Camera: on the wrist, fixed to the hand. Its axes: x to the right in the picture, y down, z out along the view.
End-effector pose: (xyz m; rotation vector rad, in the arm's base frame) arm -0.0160 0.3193 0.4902 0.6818 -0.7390 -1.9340
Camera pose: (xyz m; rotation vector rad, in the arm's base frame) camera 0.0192 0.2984 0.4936 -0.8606 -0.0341 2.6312
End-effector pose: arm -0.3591 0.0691 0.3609 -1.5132 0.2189 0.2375
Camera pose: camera -0.3645 0.0431 0.3296 -1.4955 -1.0662 -0.8256
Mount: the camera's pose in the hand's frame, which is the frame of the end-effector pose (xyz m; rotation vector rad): 0.0034 0.0304 -0.0274 -0.2147 -0.1516 -1.4821
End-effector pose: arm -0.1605 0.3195 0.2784 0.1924 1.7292 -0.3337
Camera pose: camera -0.1772 0.3569 0.2759 -1.2988 1.4487 -1.1619
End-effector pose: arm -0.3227 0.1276 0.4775 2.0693 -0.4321 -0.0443
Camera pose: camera -0.3226 0.1355 0.5178 1.7388 1.0334 -1.0542
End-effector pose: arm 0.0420 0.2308 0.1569 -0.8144 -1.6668 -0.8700
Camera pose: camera 0.0801 0.2230 0.1702 0.4384 -2.2368 -2.0015
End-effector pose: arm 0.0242 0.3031 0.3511 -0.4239 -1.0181 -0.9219
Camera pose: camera 0.0645 0.3000 0.3437 0.1933 -1.3365 -2.3496
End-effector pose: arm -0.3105 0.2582 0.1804 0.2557 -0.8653 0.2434
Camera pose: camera -0.2983 0.2959 0.1697 0.6463 -0.6522 -1.2505
